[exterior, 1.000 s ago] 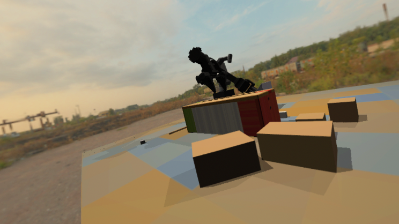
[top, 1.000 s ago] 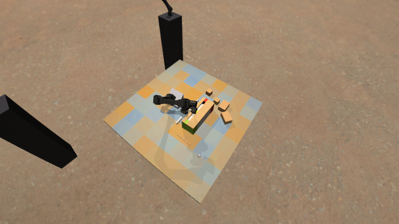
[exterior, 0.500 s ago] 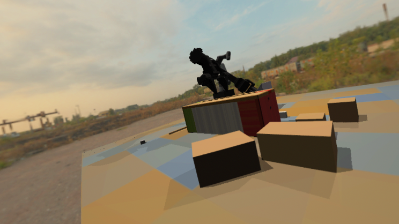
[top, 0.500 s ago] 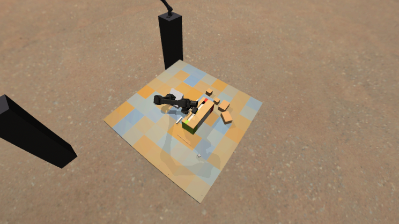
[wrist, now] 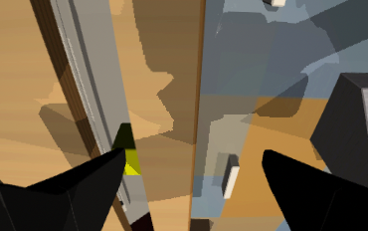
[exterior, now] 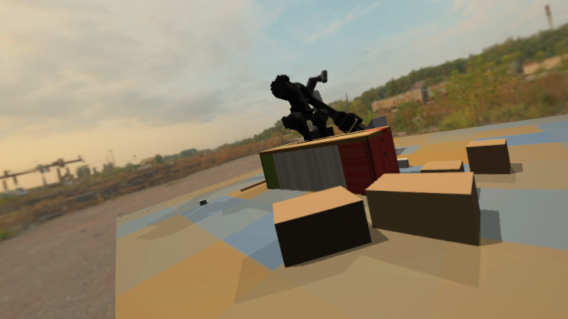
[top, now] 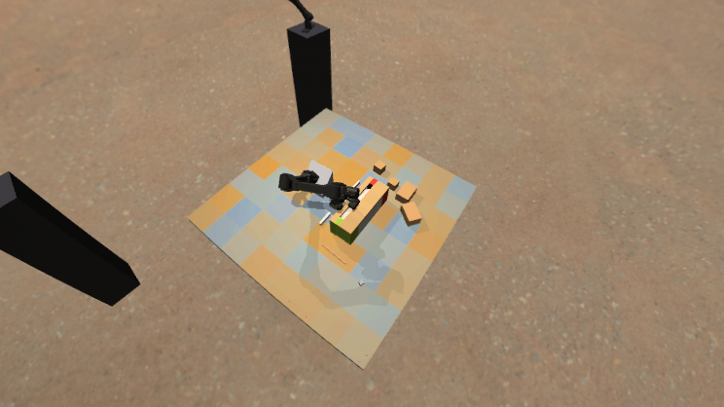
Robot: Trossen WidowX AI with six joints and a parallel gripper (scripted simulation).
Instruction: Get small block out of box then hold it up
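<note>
My gripper tip is 4 cm to the right of the small yellow block, 4 cm short of it and 4 cm above it. Also, from my gripper tip: long box 6 cm below, 5 cm to the left, 3 cm ahead.
</note>
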